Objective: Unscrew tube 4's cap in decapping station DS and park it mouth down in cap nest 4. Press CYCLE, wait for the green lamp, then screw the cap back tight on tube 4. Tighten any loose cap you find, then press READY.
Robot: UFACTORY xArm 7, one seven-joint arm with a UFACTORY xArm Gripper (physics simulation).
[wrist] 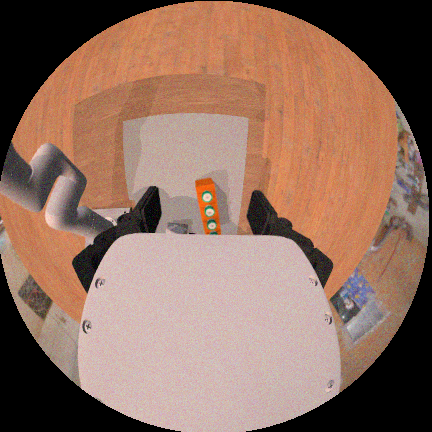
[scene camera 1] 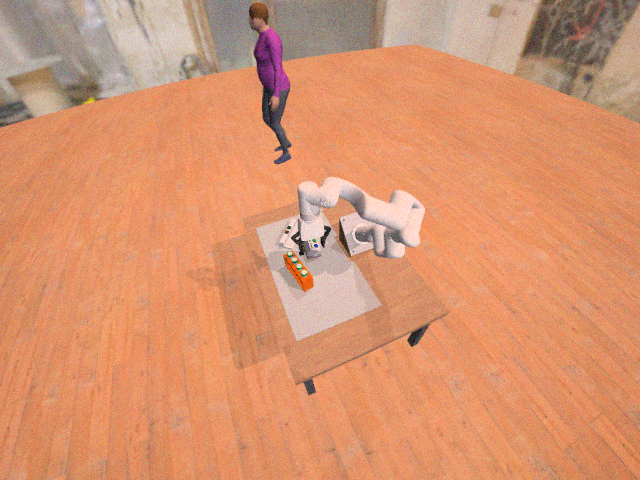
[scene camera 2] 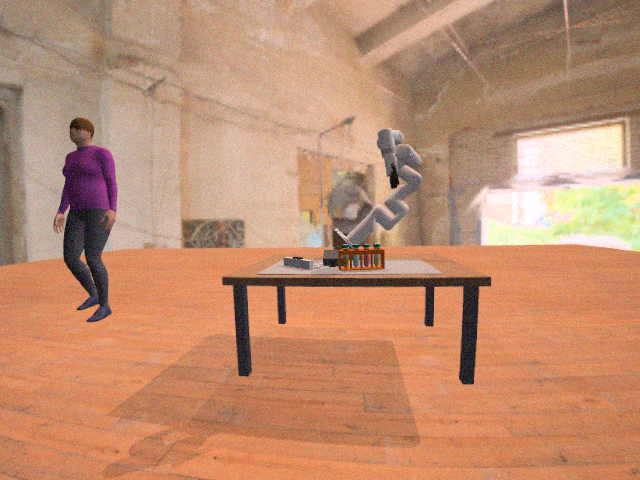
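Pixels of known places: gripper, between the fingertips: (wrist: 204, 200) (scene camera 1: 312, 248) (scene camera 2: 395, 186); arm's base, origin of its link: (scene camera 1: 361, 233) (scene camera 2: 350, 243).
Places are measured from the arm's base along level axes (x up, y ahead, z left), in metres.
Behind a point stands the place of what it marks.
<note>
An orange rack (scene camera 1: 308, 283) {y 0.399, x -0.036, z 0.198 m} (scene camera 2: 361, 268) {y 0.443, x -0.087, z 0.093 m} (wrist: 203, 182) {y 0.400, x -0.030, z 0.197 m} stands on the grey mat and holds several upright tubes with green, white-centred caps. The nearest cap (scene camera 1: 303, 273) {y 0.413, x 0.030, z 0.172 m} (wrist: 207, 196) {y 0.410, x 0.031, z 0.169 m} and the others sit on their tubes; tube numbers and cap tightness cannot be read. A small grey box (scene camera 1: 313, 245) {y 0.288, x -0.019, z -0.033 m} (scene camera 2: 330, 257) {y 0.339, x -0.046, z -0.076 m} (wrist: 177, 228) {y 0.309, x -0.048, z 0.001 m} with green and blue buttons stands beside the rack. A pale, low fixture (scene camera 1: 285, 238) {y 0.434, x -0.050, z -0.181 m} (scene camera 2: 299, 263) {y 0.429, x -0.066, z -0.224 m} with dark and green spots lies behind; its labels are unreadable. My gripper (scene camera 1: 312, 249) {y 0.372, x 0.312, z 0.263 m} (scene camera 2: 394, 183) {y 0.372, x 0.312, z 0.263 m} (wrist: 204, 200) {y 0.372, x 0.312, z 0.263 m} is open and empty, high above the table.
The grey mat (scene camera 1: 336, 304) {y 0.294, x -0.091, z 0.340 m} (scene camera 2: 413, 267) {y 0.383, x -0.091, z 0.349 m} (wrist: 190, 142) {y 0.346, x -0.091, z 0.331 m} lies on the wooden table (scene camera 1: 361, 343) {y 0.258, x -0.094, z 0.576 m} (scene camera 2: 356, 281) {y 0.643, x -0.109, z 0.081 m} (wrist: 95, 132) {y -0.066, x -0.094, z 0.407 m}. The arm's tilted base plate (scene camera 1: 350, 242) {y 0.081, x -0.019, z 0.023 m} is at the table's back right in scene camera 1. A person (scene camera 1: 271, 62) (scene camera 2: 88, 178) in purple stands on the floor away from the table.
</note>
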